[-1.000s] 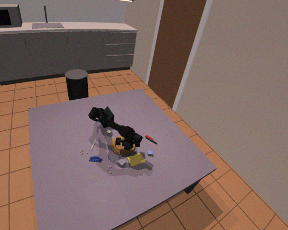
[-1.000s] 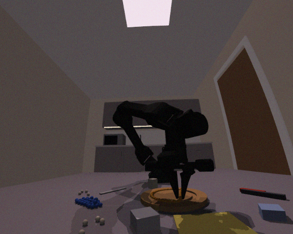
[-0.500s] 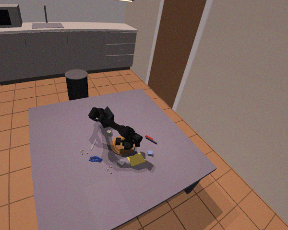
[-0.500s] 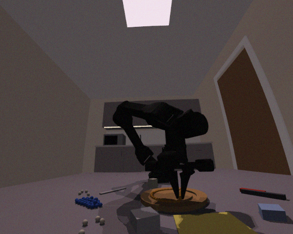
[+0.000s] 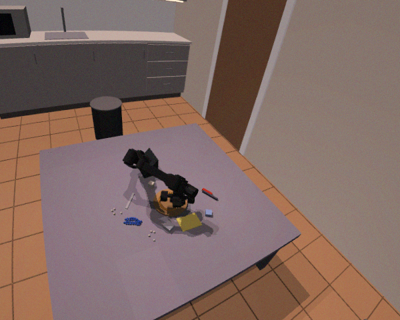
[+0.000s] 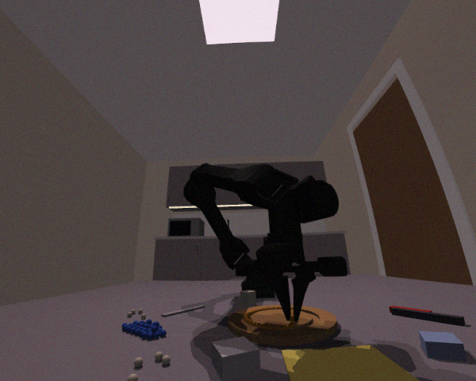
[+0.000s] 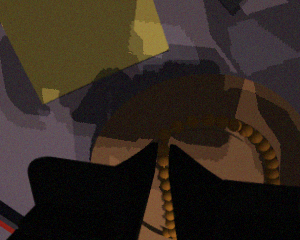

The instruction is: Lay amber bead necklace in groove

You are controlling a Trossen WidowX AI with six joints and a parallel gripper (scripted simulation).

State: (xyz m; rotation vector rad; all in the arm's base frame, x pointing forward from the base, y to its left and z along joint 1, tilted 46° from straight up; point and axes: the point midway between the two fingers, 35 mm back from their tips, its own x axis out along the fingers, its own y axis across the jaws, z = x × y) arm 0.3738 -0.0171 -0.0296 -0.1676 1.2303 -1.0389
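My gripper tip is 50 mm past the round wooden bead board, 10 mm to the left of it and 10 mm above it. From my gripper tip the other things lie so: blue block: 120 mm ahead, 150 mm to the left, 10 mm below; grey block: 90 mm ahead, 100 mm to the right, 10 mm below; yellow pad: 120 mm ahead, 20 mm to the left, 20 mm below.
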